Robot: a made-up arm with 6 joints. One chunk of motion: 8 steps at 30 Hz.
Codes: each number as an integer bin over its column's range. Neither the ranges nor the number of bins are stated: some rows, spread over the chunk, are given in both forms.
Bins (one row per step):
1: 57 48 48 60 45 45
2: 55 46 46 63 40 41
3: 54 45 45 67 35 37
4: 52 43 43 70 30 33
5: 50 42 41 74 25 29
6: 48 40 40 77 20 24
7: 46 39 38 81 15 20
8: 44 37 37 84 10 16
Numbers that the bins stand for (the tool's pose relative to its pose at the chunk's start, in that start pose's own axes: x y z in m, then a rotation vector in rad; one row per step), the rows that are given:
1: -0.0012 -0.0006 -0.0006 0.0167 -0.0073 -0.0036
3: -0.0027 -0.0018 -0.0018 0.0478 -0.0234 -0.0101
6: -0.0058 -0.0038 -0.0038 0.0922 -0.0477 -0.0206
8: -0.0078 -0.0051 -0.0051 0.1233 -0.0638 -0.0271
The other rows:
2: -0.0022 -0.0014 -0.0014 0.0300 -0.0154 -0.0069
4: -0.0037 -0.0026 -0.0026 0.0611 -0.0315 -0.0133
5: -0.0047 -0.0030 -0.0034 0.0789 -0.0396 -0.0166
7: -0.0068 -0.0042 -0.0046 0.1100 -0.0558 -0.0238

